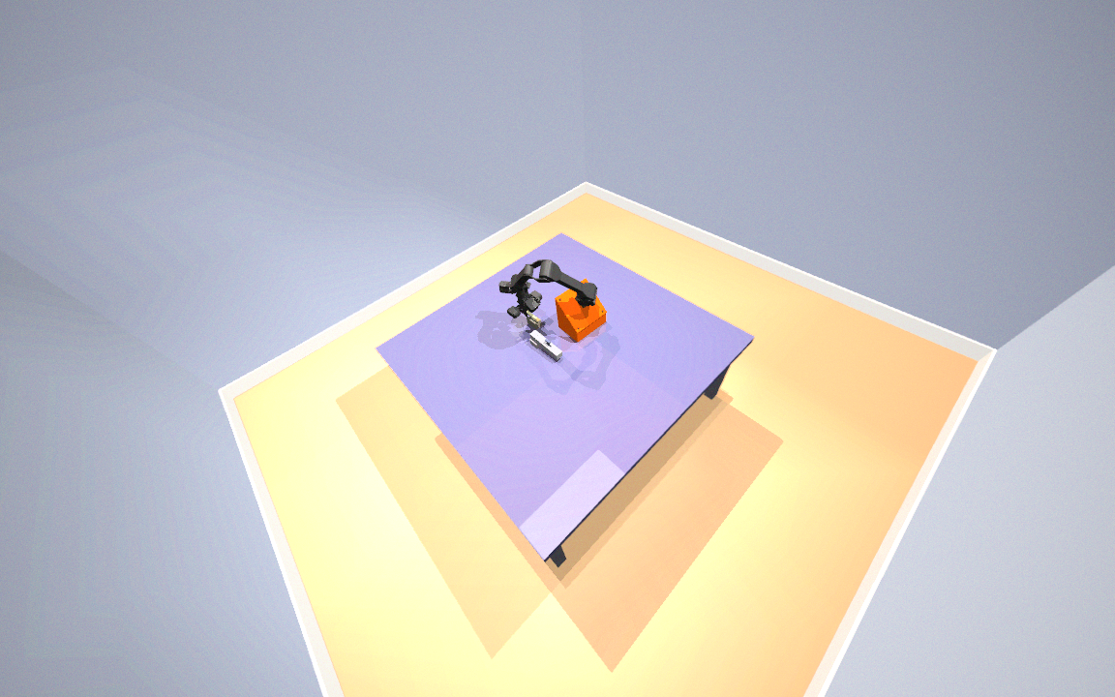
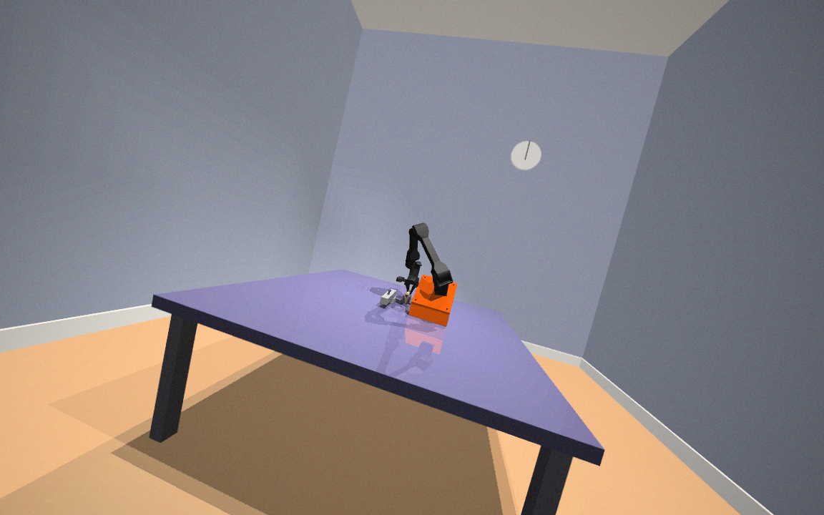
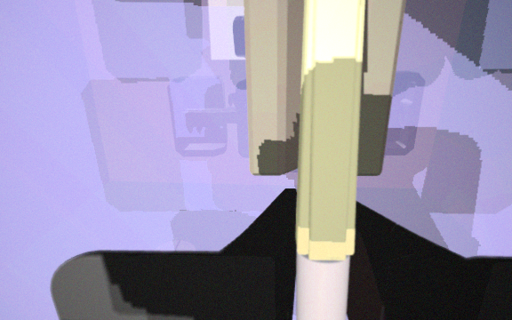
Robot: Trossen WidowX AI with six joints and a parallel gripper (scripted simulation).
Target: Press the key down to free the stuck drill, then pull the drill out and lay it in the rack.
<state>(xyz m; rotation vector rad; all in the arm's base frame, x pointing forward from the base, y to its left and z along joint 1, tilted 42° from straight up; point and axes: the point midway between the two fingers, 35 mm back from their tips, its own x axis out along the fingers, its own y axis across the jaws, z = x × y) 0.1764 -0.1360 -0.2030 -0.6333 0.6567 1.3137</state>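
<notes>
The rack is 50 mm to the left of my gripper tip and 10 mm below it. The rest, counted from my gripper tip: drill (40 mm to the left, 30 mm above).
</notes>
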